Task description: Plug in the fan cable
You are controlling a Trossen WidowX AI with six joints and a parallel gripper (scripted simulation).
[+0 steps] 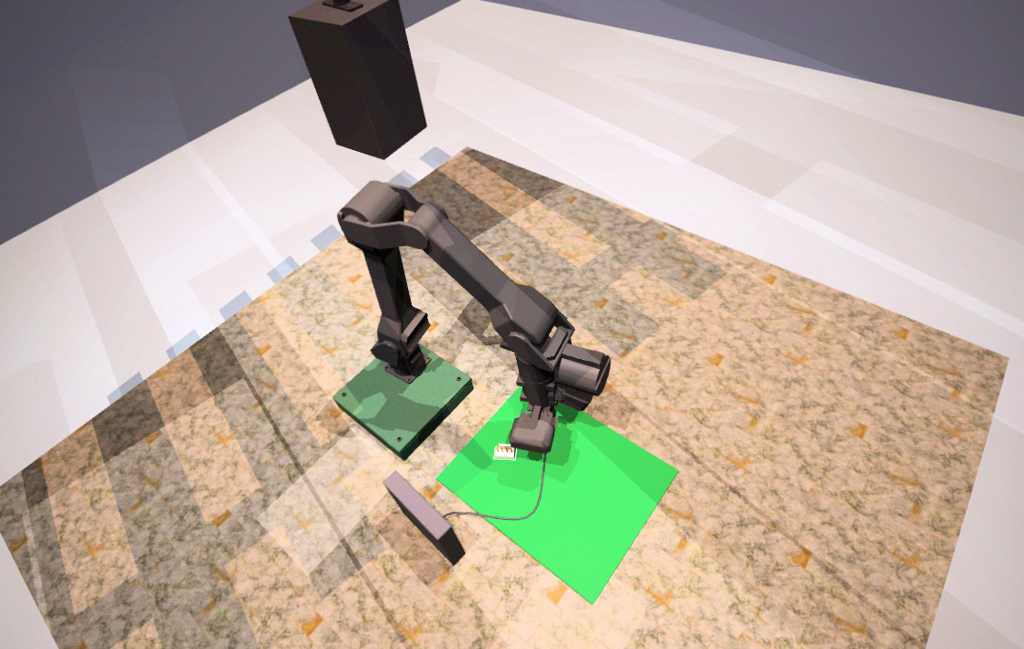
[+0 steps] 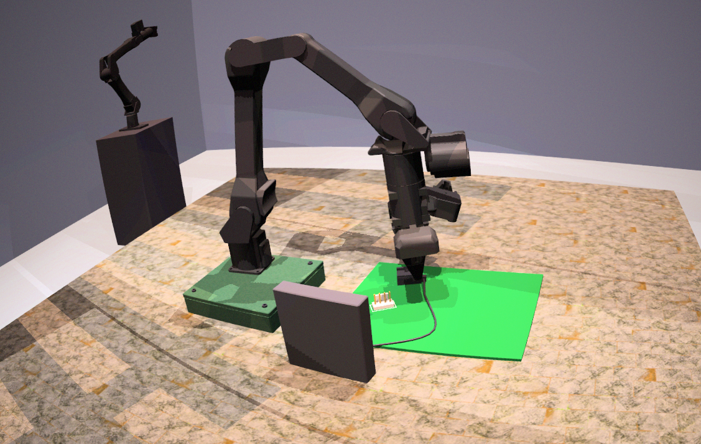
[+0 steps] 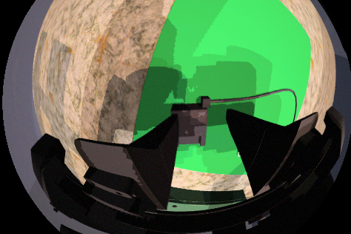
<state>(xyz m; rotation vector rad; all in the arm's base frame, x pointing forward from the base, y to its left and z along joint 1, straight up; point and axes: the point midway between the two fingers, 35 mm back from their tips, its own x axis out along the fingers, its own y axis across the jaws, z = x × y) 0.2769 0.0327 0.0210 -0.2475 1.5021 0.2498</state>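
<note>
Now: gripper tip 20 mm past the dark fan plug, 10 mm to the right of it and 10 mm above it. Round my gripper tip: green board (50 mm ahead, 70 mm to the right, 40 mm below); dark fan (60 mm behind, 240 mm to the right, 40 mm above); four-pin fan header (40 mm behind, 80 mm to the right, 20 mm below).
</note>
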